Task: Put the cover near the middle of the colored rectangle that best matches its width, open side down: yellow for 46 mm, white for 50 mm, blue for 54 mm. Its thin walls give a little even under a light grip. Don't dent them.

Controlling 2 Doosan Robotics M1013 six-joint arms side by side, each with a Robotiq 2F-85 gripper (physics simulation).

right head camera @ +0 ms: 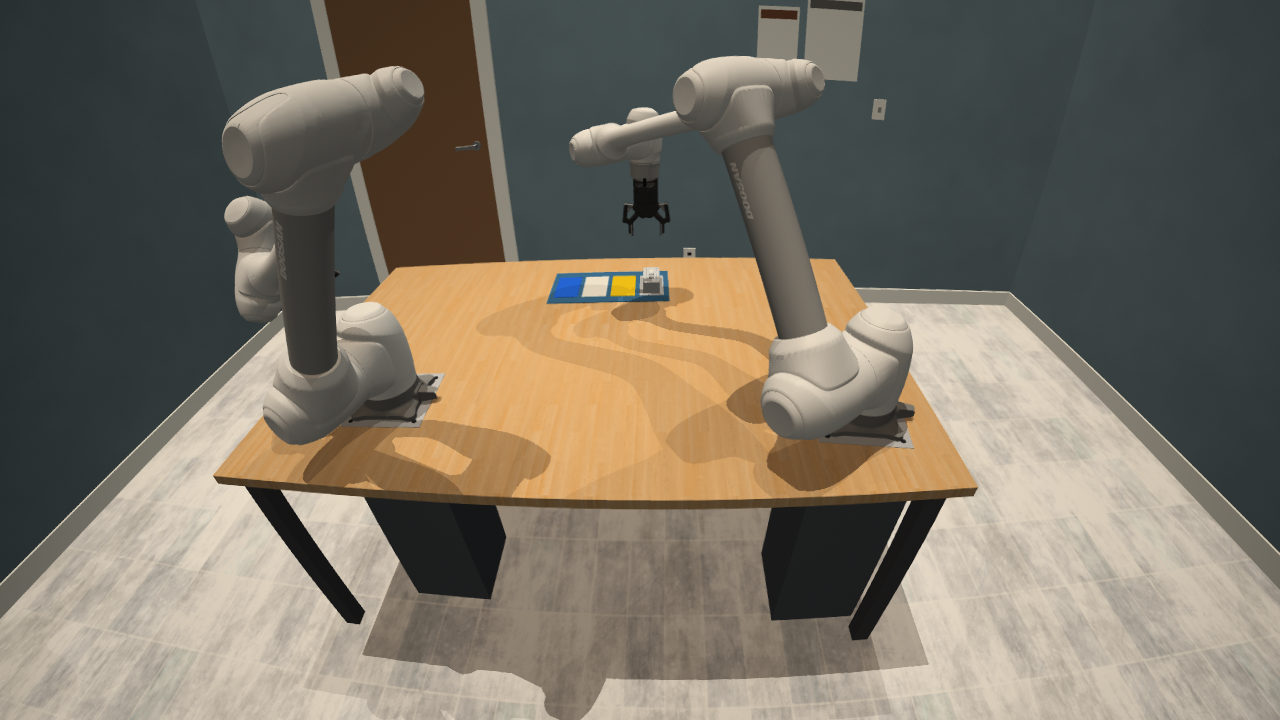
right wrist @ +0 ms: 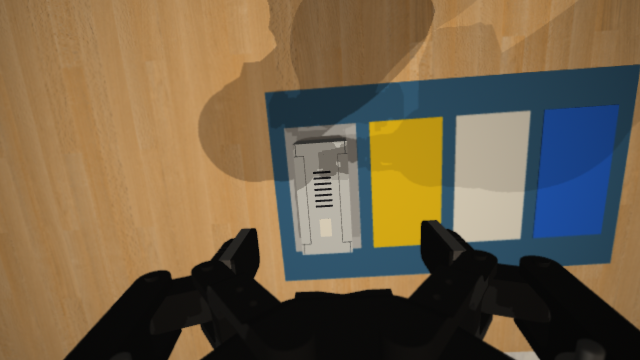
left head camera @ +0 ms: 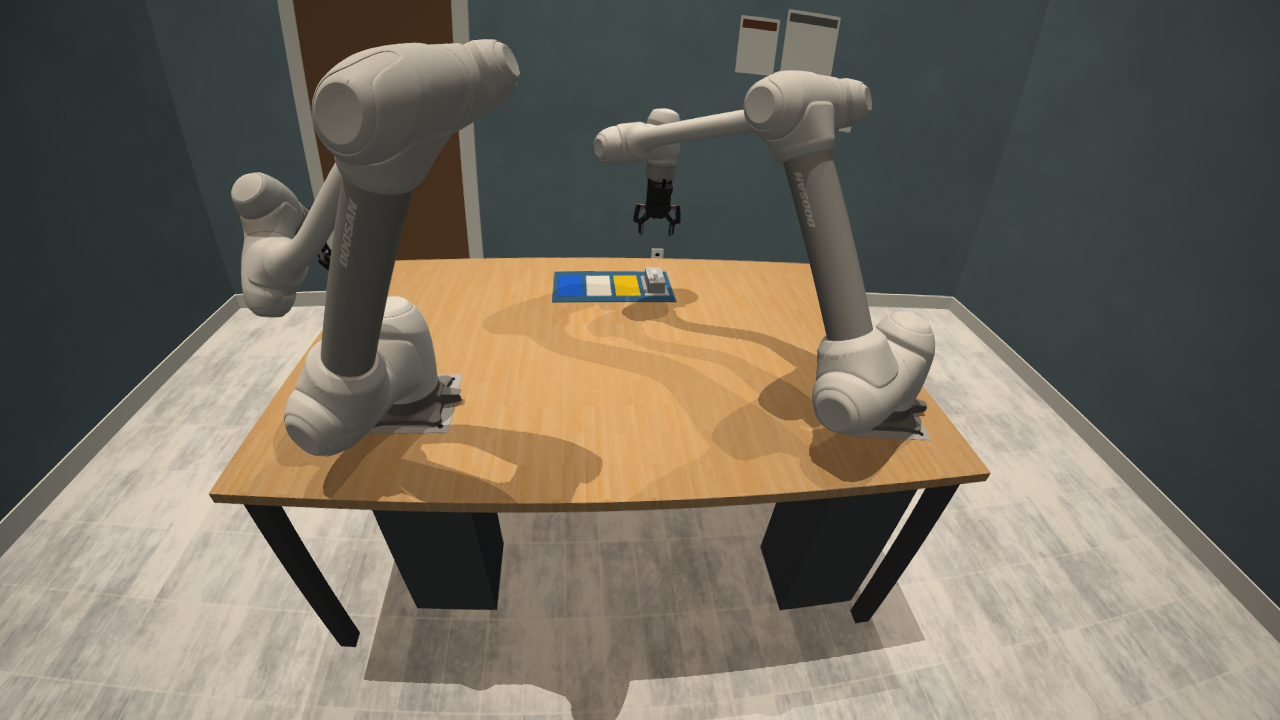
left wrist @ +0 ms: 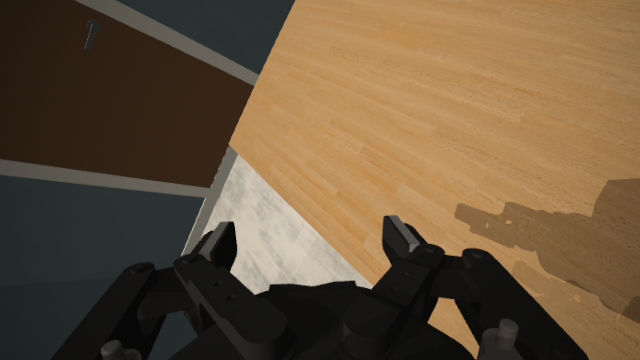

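The light grey cover (left head camera: 655,279) (right head camera: 651,281) (right wrist: 324,195) stands on the grey rectangle at one end of the blue mat (left head camera: 560,299) (right head camera: 554,300) (right wrist: 325,270), its slotted face up. Beside it lie the yellow rectangle (left head camera: 626,285) (right head camera: 622,285) (right wrist: 406,185), the white rectangle (left head camera: 597,285) (right head camera: 595,286) (right wrist: 490,180) and the blue rectangle (left head camera: 570,285) (right head camera: 567,286) (right wrist: 576,172). My right gripper (left head camera: 656,231) (right head camera: 646,231) (right wrist: 338,241) is open and empty, pointing down high above the cover. My left gripper (left wrist: 309,233) is open and empty, away from the mat, near the table edge in the left wrist view.
The wooden table (left head camera: 537,385) (right head camera: 519,376) (left wrist: 450,100) carries both arm bases, the left arm's base (left head camera: 402,358) and the right arm's base (left head camera: 904,358). The right forearm reaches over the table's far side. Arm shadows cross part of the mat.
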